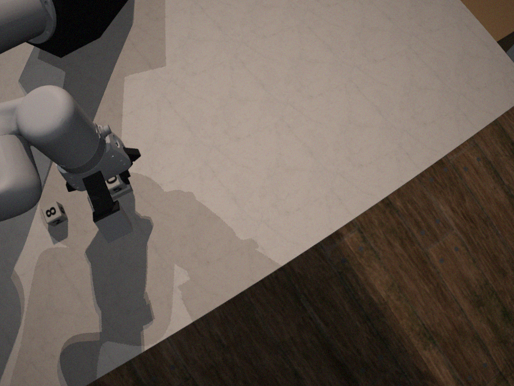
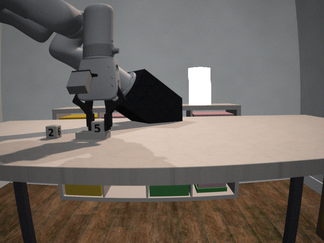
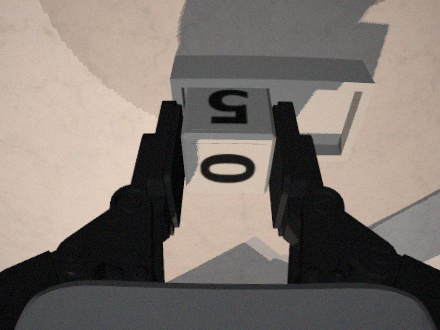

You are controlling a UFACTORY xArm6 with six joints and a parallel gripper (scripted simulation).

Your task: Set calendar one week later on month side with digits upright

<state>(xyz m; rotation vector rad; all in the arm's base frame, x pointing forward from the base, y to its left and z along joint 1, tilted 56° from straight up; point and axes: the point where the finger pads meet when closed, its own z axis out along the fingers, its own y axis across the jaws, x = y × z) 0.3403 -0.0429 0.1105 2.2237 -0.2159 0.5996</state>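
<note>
Right now my hand is 30 mm above the grey tray, 20 mm to the left of it and 10 mm past it. Round my hand: white cube: 120 mm to the right, 50 mm behind, 20 mm below.
</note>
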